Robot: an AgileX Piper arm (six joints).
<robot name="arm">
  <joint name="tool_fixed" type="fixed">
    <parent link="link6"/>
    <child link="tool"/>
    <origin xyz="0 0 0" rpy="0 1.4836 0"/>
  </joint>
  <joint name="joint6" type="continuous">
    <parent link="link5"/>
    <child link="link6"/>
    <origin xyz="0.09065 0 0.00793"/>
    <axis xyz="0.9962 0 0.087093"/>
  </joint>
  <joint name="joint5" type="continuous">
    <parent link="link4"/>
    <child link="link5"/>
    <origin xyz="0 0 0"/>
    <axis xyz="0 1 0"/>
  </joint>
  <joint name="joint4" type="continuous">
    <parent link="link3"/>
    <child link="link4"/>
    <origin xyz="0.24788 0 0.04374"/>
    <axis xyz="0.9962 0 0.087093"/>
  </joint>
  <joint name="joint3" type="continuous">
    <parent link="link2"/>
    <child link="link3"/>
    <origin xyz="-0.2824 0 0.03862"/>
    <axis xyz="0 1 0"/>
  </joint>
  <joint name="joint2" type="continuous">
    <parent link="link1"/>
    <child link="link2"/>
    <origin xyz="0 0 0"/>
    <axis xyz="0 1 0"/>
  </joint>
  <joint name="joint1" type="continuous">
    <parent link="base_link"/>
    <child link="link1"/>
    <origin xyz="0 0 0.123"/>
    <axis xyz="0 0 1"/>
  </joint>
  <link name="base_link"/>
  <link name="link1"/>
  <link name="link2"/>
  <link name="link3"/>
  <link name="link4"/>
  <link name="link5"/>
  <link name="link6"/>
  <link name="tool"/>
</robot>
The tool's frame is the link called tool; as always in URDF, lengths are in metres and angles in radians. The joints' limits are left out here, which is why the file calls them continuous.
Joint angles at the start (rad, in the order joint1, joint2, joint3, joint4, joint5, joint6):
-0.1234, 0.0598, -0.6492, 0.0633, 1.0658, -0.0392
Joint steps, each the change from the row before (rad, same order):
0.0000, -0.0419, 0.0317, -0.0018, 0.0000, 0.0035
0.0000, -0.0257, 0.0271, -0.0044, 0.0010, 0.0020
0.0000, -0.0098, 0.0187, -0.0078, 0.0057, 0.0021
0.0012, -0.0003, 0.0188, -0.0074, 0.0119, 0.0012
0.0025, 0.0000, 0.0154, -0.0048, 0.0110, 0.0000
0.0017, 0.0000, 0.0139, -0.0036, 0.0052, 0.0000
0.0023, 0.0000, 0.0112, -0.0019, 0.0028, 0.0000
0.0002, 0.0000, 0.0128, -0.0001, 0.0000, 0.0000
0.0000, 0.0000, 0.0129, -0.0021, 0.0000, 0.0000
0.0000, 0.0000, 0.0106, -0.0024, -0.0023, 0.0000
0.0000, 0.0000, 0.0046, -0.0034, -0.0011, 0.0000
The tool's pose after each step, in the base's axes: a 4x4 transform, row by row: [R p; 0 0 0 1], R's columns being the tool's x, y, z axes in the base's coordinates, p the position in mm. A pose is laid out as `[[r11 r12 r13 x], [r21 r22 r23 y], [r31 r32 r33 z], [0 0 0 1]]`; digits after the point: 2 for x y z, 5 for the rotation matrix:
[[-0.36687 0.07113 0.92755 -16.53], [0.03955 0.99736 -0.06084 6.98], [-0.92943 0.01436 -0.36872 309.11], [0 0 0 1]]
[[-0.36922 0.07464 0.92634 -17.41], [0.03965 0.99713 -0.06454 6.74], [-0.92850 0.01290 -0.37112 301.39], [0 0 0 1]]
[[-0.38299 0.08026 0.92026 -16.76], [0.03942 0.99673 -0.07052 6.05], [-0.92291 0.00927 -0.38490 295.75], [0 0 0 1]]
[[-0.41112 0.08391 0.90771 -14.76], [0.03961 0.99646 -0.07417 5.21], [-0.91072 0.00546 -0.41299 289.72], [0 0 0 1]]
[[-0.43527 0.08407 0.89636 -13.24], [0.03885 0.99646 -0.07459 4.61], [-0.89946 0.00235 -0.43700 284.67], [0 0 0 1]]
[[-0.45256 0.08438 0.88773 -11.74], [0.03833 0.99643 -0.07517 4.13], [-0.89091 0.00001 -0.45418 280.48], [0 0 0 1]]
[[-0.46511 0.08311 0.88134 -10.52], [0.03779 0.99654 -0.07403 3.81], [-0.88444 -0.00112 -0.46664 277.21], [0 0 0 1]]
[[-0.47633 0.08296 0.87534 -9.01], [0.03896 0.99655 -0.07325 3.62], [-0.87840 -0.00079 -0.47792 273.72], [0 0 0 1]]
[[-0.48768 0.08412 0.86896 -7.55], [0.03932 0.99645 -0.07439 3.28], [-0.87214 -0.00211 -0.48926 270.17], [0 0 0 1]]
[[-0.49500 0.08547 0.86468 -6.29], [0.03913 0.99633 -0.07608 2.93], [-0.86801 -0.00382 -0.49652 267.43], [0 0 0 1]]
[[-0.49822 0.08733 0.86264 -5.76], [0.03798 0.99616 -0.07891 2.59], [-0.86622 -0.00655 -0.49962 266.23], [0 0 0 1]]

